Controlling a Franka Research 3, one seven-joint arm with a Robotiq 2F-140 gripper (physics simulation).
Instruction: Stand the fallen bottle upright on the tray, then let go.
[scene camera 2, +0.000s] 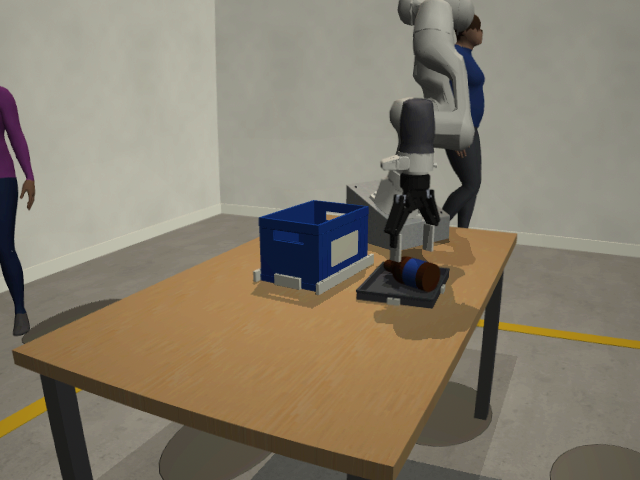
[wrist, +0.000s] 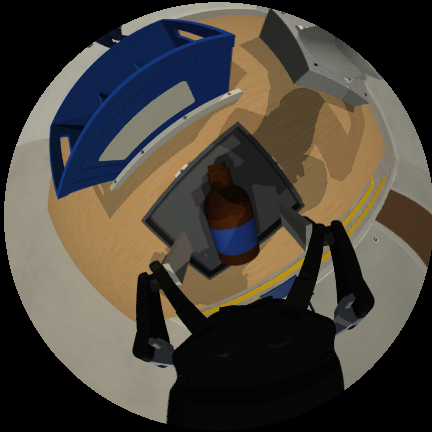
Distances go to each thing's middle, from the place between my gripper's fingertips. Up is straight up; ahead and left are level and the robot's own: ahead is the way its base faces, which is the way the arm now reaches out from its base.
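There is the brown bottle (scene camera 2: 416, 273), which stands 10 mm ahead of my hand and 40 mm below it.
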